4 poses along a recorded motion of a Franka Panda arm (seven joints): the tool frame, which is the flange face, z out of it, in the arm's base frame.
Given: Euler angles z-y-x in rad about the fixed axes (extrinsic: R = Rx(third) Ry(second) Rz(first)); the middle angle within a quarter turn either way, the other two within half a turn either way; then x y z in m.
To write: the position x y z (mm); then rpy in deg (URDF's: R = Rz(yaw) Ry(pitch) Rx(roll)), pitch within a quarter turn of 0, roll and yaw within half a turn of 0. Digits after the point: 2 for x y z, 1 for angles.
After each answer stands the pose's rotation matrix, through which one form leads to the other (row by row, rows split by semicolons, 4 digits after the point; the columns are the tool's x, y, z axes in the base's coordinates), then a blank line. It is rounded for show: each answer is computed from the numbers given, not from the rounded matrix.
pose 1, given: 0.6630 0.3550 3.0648 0.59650 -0.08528 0.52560
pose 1, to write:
596.50 -85.28 525.60 -170.7 -18.7 -38.7
0.7390 -0.5771 0.3476; -0.5927 -0.8022 -0.0719; 0.3204 -0.1528 -0.9349

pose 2, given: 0.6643 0.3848 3.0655 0.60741 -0.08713 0.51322
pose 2, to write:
607.41 -87.13 513.22 -169.5 -20.0 -39.1
0.7298 -0.5714 0.3754; -0.5923 -0.8027 -0.0705; 0.3416 -0.1709 -0.9242

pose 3, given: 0.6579 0.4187 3.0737 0.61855 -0.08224 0.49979
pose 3, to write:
618.55 -82.24 499.79 -168.0 -21.3 -39.1
0.7229 -0.5586 0.4066; -0.5882 -0.8063 -0.0620; 0.3625 -0.1943 -0.9115

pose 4, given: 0.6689 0.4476 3.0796 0.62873 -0.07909 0.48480
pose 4, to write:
628.73 -79.09 484.80 -166.3 -22.2 -40.2
0.7072 -0.5590 0.4328; -0.5979 -0.7996 -0.0558; 0.3773 -0.2193 -0.8998

